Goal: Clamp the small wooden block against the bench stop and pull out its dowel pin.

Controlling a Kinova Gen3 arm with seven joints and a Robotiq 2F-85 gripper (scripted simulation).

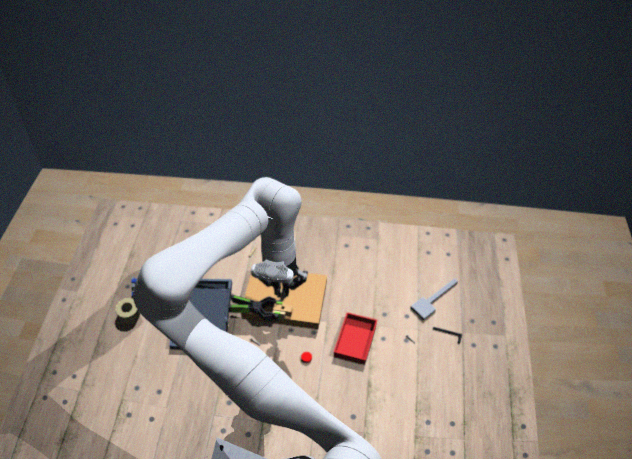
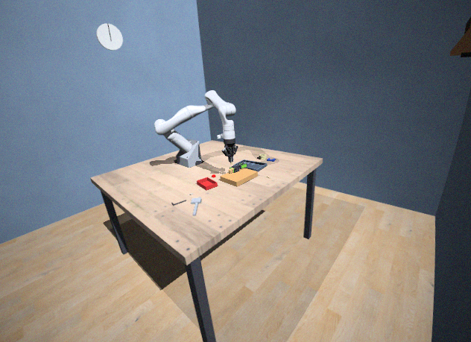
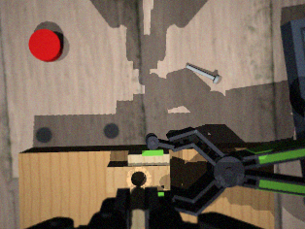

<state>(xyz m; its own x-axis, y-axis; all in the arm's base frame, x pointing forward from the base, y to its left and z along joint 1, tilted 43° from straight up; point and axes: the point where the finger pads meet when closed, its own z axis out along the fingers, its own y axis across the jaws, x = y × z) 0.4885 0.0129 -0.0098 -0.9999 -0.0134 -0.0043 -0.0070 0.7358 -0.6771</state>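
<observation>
Now: hand 190 mm to the left of the red tray, 120 mm above it and 30 mm past it. From my hand the other things lie so: dowel pin: 20 mm below; bench board: 100 mm below, 50 mm ahead, 10 mm to the left; wooden block: 80 mm below.
</observation>
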